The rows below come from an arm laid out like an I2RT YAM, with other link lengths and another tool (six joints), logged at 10 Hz.
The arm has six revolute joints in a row. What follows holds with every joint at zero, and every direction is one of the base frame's.
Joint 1 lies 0.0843 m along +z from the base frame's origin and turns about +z.
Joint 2 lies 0.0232 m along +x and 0.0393 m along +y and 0.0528 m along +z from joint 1 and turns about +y.
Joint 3 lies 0.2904 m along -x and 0.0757 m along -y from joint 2 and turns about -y.
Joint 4 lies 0.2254 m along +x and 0.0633 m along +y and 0.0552 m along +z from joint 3 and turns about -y.
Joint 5 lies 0.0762 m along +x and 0.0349 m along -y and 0.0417 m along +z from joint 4 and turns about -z.
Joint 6 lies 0.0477 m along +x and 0.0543 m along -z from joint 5 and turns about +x.
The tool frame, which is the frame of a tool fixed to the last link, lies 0.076 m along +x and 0.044 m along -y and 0.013 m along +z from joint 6; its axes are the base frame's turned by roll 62.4, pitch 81.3 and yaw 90 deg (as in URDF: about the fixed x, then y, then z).
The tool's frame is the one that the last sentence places.
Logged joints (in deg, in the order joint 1, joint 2, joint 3, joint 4, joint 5, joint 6), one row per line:
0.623 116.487 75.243 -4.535 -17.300 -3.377
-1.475 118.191 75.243 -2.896 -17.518 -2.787
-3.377 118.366 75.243 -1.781 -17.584 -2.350
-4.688 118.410 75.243 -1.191 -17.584 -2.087
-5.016 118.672 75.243 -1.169 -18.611 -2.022
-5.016 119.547 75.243 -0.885 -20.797 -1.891
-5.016 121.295 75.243 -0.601 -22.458 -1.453
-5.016 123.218 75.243 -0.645 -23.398 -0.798
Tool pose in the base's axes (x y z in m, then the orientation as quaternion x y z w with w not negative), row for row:
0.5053 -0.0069 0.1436 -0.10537 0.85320 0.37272 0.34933
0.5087 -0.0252 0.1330 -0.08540 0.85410 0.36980 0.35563
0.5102 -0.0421 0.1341 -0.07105 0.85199 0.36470 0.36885
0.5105 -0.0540 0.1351 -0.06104 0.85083 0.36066 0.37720
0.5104 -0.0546 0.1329 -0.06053 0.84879 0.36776 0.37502
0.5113 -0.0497 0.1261 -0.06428 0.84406 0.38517 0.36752
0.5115 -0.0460 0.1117 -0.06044 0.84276 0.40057 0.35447
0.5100 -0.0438 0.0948 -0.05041 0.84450 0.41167 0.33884
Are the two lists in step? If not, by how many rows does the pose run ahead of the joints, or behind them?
They are in step.
